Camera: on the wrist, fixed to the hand. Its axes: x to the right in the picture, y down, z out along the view.
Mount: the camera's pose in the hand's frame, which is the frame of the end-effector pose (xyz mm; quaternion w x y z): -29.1 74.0 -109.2 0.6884 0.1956 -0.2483 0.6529
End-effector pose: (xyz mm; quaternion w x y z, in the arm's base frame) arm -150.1 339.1 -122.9 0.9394 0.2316 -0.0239 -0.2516
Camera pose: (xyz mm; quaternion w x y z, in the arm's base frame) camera -123.7 456.1 -185.1 0.7597 0.2651 -0.4501 0.3873
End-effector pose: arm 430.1 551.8 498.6 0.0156 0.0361 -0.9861 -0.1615
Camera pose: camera 458.8 589.3 625.1 0.1357 0.6560 0.7378 -0.0829
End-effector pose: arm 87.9 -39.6 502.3 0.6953 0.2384 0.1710 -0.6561
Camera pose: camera 167.3 47.2 435.9 0.9028 0.2488 -0.3389 -0.0903
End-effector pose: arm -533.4 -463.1 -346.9 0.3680 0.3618 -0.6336 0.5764
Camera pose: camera -579.7 -347.8 -399.9 0.3511 -0.0505 0.6510 -0.6711
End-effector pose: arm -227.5 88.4 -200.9 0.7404 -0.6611 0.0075 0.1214
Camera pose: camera -253.5 -16.5 -282.0 0.5616 -0.2752 0.2767 0.7296
